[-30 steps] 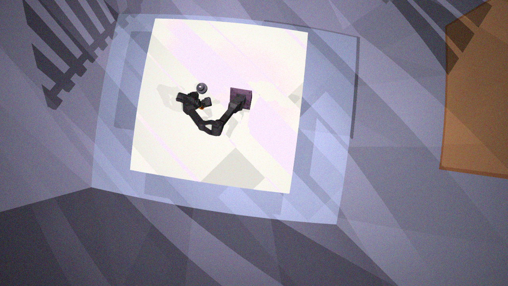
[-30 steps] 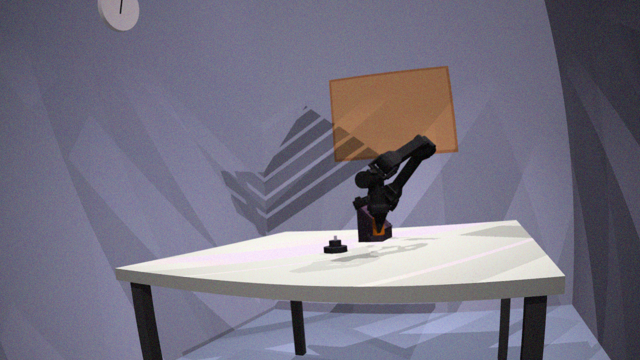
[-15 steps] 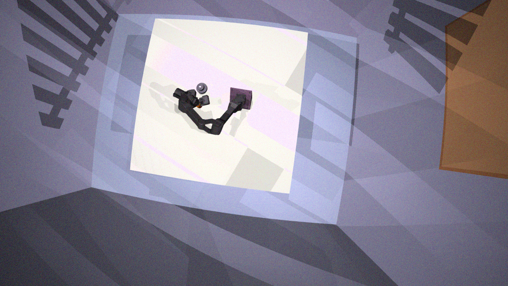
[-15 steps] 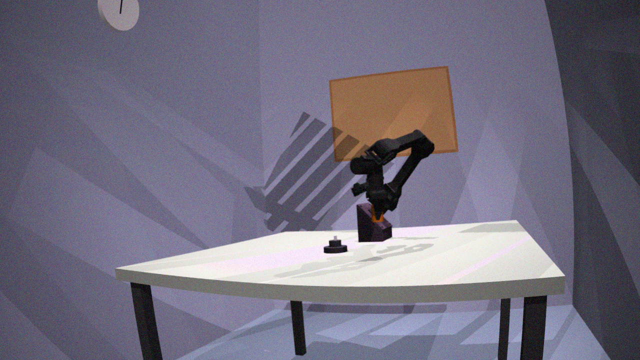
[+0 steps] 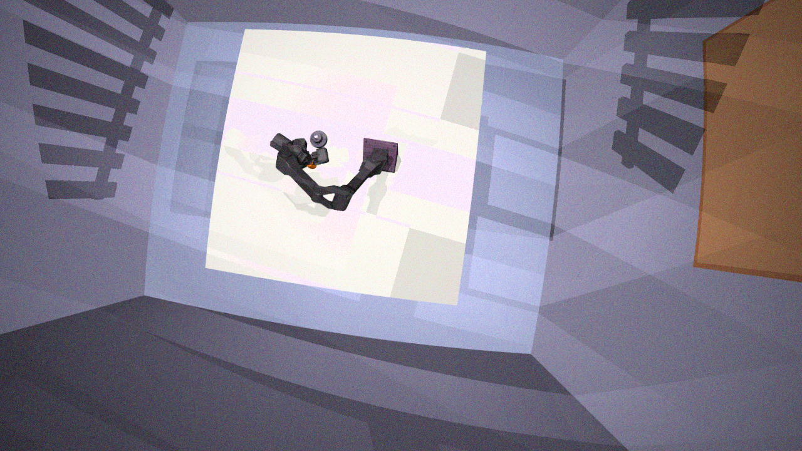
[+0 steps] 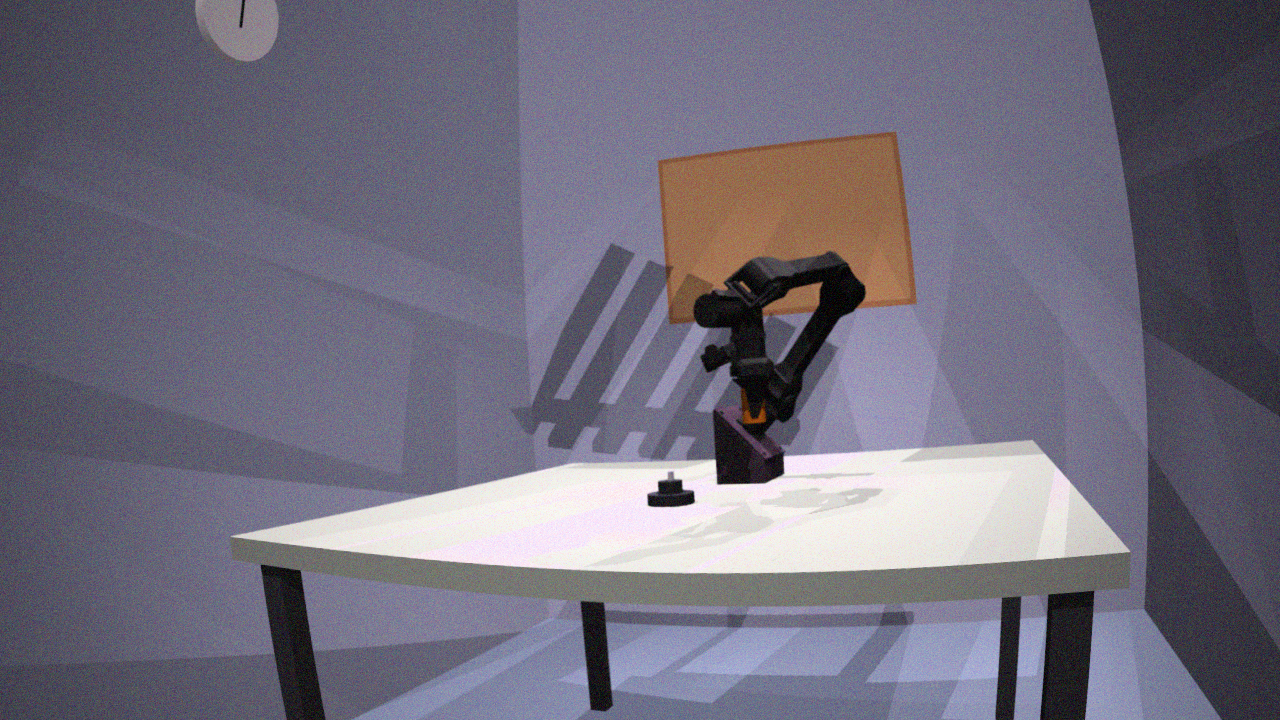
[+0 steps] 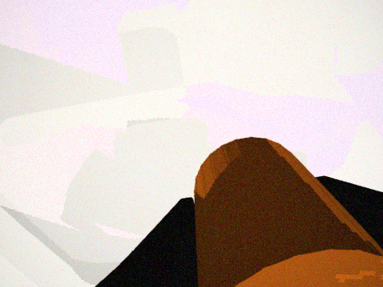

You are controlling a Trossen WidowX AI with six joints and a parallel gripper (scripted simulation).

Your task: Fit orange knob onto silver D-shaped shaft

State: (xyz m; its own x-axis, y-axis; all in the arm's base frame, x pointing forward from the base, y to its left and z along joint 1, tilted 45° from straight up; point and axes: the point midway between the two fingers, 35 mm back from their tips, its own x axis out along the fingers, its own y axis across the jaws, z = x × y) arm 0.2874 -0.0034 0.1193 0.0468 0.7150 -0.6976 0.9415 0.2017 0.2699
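My gripper tip is now 3 cm short of the round pedestal, 15 cm to the left of it and 11 cm above it. Round my gripper tip: orange knob (4 cm above).
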